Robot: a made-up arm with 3 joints. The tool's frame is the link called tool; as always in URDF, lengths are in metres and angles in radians.
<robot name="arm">
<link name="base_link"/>
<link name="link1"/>
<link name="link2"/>
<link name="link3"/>
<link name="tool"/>
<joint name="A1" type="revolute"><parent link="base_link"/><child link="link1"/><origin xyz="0.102 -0.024 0.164" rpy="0 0 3.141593"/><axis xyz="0 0 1"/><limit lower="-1.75" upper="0.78" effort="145" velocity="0.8"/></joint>
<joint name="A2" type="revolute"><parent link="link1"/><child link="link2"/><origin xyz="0.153 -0.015 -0.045" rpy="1.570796 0 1.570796"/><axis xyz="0 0 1"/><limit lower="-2.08" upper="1.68" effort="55" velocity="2.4"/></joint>
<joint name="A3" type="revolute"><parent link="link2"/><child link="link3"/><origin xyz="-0.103 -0.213 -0.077" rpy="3.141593 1.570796 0"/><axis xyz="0 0 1"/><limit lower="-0.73" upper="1.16" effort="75" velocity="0.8"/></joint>
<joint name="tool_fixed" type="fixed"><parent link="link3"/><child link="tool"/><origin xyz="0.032 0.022 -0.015" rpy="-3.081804 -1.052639 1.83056"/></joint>
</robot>
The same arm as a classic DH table. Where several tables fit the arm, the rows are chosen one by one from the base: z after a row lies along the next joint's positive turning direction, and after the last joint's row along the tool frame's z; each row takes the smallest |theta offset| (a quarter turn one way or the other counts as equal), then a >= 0, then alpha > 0; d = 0 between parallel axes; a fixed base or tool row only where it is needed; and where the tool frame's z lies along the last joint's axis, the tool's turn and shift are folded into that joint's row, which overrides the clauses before.
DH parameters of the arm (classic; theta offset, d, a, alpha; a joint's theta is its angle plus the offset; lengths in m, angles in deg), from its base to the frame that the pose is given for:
base (fixed): -13.24 0.0000 0.1048 0.00
A1: -76.76 0.1190 -0.0150 90.00
A2: -90.00 0.0760 0.2130 90.00
A3: -71.17 0.0940 0.0374 -119.63
tool (fixed): -88.05 0.0121 0.0000 0.00
Joint limits (deg, base to tool): -100.27..44.69 -119.18..96.26 -41.83..66.46

